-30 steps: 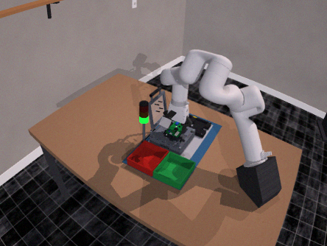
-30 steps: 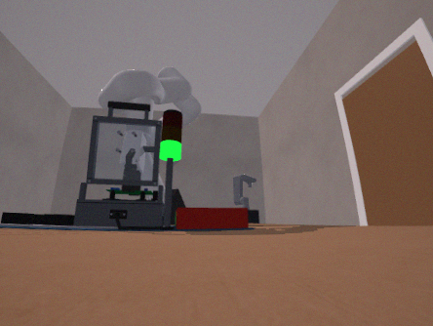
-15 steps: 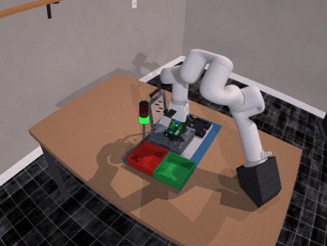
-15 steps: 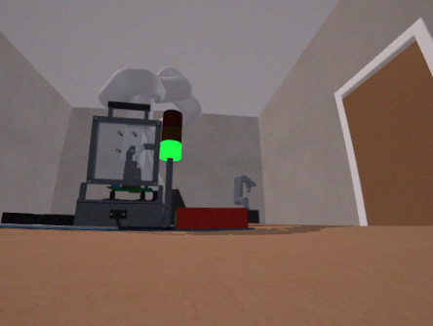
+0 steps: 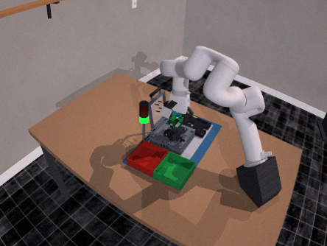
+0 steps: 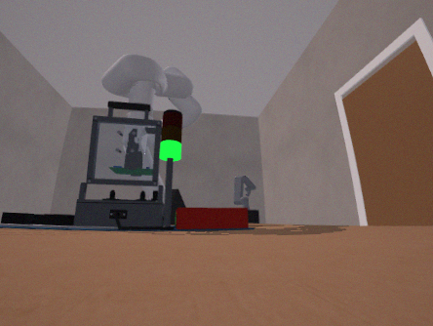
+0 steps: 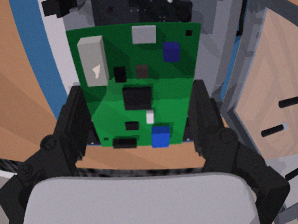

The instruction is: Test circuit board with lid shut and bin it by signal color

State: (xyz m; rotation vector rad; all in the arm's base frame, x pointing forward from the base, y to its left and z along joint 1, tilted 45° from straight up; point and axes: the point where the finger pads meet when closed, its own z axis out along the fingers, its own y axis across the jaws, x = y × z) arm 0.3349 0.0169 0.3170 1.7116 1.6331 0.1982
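My gripper is now 6 cm past the green bin, 22 cm to the right of it and 14 cm above it. Also, from my hand: green circuit board: 1 cm below; black latch block: 5 cm behind, 7 cm to the left, 7 cm below; tester plate: 1 cm ahead, 9 cm below.
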